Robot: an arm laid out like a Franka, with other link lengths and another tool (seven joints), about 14 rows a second.
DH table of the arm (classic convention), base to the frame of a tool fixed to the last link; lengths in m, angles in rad. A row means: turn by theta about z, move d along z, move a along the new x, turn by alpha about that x. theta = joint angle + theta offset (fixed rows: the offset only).
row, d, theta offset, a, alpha
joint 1, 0.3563, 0.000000, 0.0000, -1.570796
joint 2, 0.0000, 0.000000, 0.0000, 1.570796
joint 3, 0.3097, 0.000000, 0.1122, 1.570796
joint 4, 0.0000, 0.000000, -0.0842, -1.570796
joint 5, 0.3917, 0.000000, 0.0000, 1.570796
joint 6, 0.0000, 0.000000, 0.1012, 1.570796
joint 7, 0.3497, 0.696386, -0.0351, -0.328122
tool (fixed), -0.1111, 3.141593, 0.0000, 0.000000
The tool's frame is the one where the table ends.
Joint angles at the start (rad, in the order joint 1, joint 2, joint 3, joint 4, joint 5, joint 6, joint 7):
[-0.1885 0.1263 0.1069 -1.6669 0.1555 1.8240 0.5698]
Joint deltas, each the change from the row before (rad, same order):
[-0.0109 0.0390 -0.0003 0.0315 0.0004 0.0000 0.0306]
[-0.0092 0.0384 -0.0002 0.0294 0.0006 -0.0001 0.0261]
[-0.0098 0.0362 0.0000 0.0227 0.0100 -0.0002 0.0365]
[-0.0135 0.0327 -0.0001 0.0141 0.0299 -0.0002 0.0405]
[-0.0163 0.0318 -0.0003 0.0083 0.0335 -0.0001 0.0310]
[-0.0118 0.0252 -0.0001 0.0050 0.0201 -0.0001 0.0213]
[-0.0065 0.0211 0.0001 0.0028 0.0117 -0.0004 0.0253]
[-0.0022 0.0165 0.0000 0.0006 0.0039 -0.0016 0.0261]
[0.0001 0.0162 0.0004 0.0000 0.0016 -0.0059 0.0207]
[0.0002 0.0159 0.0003 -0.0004 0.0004 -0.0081 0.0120]
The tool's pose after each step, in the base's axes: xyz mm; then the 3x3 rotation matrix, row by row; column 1 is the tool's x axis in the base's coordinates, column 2 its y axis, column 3 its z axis. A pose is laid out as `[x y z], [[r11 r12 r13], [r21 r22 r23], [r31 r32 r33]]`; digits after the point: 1 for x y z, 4 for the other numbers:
[700.0 8.1 405.5], [[-0.1451 0.9495 -0.2783], [0.9769 0.1820 0.1116], [0.1566 -0.2557 -0.9540]]
[709.7 -0.5 394.6], [[-0.1080 0.9521 -0.2861], [0.9804 0.1497 0.1279], [0.1646 -0.2667 -0.9496]]
[718.1 -7.9 382.0], [[-0.0571 0.9533 -0.2967], [0.9817 0.1077 0.1572], [0.1818 -0.2823 -0.9420]]
[724.8 -14.3 368.5], [[0.0075 0.9517 -0.3068], [0.9762 0.0596 0.2086], [0.2168 -0.3011 -0.9286]]
[729.4 -21.8 352.8], [[0.0682 0.9458 -0.3175], [0.9650 0.0182 0.2616], [0.2533 -0.3242 -0.9115]]
[731.9 -27.9 339.0], [[0.1112 0.9385 -0.3270], [0.9551 -0.0099 0.2962], [0.2748 -0.3453 -0.8974]]
[733.4 -31.5 326.1], [[0.1504 0.9293 -0.3374], [0.9461 -0.0363 0.3217], [0.2867 -0.3676 -0.8847]]
[733.5 -33.2 314.5], [[0.1837 0.9188 -0.3492], [0.9393 -0.0593 0.3380], [0.2899 -0.3901 -0.8739]]
[732.0 -32.6 302.2], [[0.2085 0.9067 -0.3665], [0.9338 -0.0732 0.3501], [0.2906 -0.4153 -0.8620]]
[729.3 -31.6 289.8], [[0.2245 0.8946 -0.3864], [0.9302 -0.0785 0.3586], [0.2904 -0.4399 -0.8498]]

